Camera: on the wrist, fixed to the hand. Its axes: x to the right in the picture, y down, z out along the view.
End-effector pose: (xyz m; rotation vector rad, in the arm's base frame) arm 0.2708 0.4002 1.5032 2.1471 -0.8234 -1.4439
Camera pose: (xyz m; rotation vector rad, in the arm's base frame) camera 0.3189 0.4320 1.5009 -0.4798 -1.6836 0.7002
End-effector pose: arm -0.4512 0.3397 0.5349 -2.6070 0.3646 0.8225
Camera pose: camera -0.4215 0.3539 0.5823 -0.1503 -2.4489 -0.1659
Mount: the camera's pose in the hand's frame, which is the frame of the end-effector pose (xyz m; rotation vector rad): -0.0063 -0.0363 -0.0444 -0.1024 0.4536 3.0602
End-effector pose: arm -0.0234 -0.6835 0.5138 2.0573 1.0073 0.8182
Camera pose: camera -0.0751 -0.6586 0.5083 -0.8991 1.9171 -1.2515
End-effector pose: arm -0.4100 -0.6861 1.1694 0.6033 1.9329 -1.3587
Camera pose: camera -0.4435 -0.6569 1.2062 2.0173 -0.3619 0.9682
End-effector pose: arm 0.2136 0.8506 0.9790 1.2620 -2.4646 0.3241
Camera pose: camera 0.2557 0.8501 1.0185 -2.6844 -1.3495 0.6556
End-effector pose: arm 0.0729 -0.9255 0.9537 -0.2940 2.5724 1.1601
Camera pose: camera 0.0815 -0.9823 0.9586 -1.9551 -0.3122 -0.4149
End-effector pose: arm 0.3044 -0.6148 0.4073 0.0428 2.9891 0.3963
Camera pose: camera 0.3045 -0.6616 0.4411 -2.5750 -0.0371 -0.2693
